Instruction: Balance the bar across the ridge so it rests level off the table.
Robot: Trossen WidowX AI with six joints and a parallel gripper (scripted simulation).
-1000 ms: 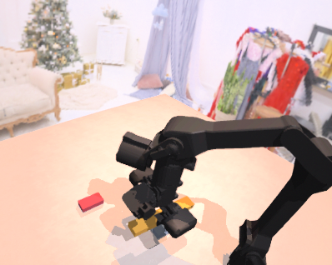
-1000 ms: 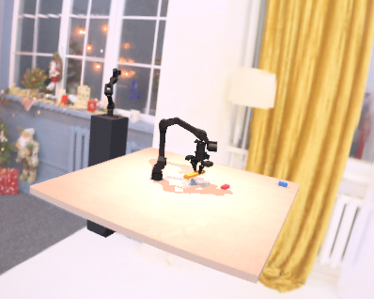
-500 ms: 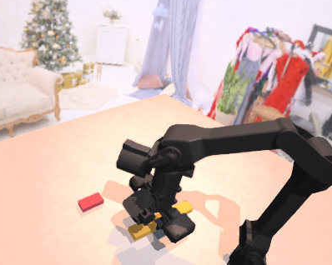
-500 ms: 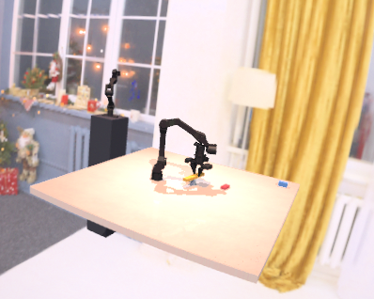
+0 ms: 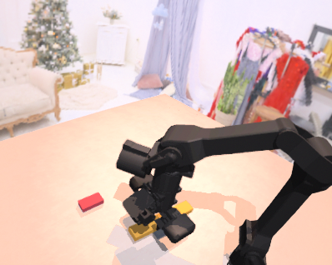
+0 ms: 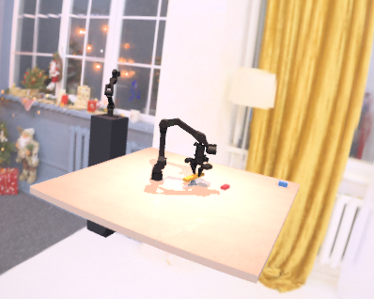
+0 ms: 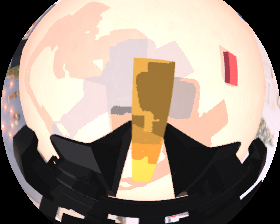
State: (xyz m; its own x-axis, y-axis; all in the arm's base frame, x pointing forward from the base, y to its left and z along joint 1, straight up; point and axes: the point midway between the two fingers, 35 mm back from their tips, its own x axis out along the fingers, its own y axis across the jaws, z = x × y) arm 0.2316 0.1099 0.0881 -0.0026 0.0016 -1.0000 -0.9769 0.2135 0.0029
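My gripper tip is now 1 cm past the bar and 3 cm to the left of it. Also, from my gripper tip: blue block: 51 cm ahead, 39 cm to the left, 4 cm below; then red block: 18 cm ahead, 6 cm to the left, 5 cm below.
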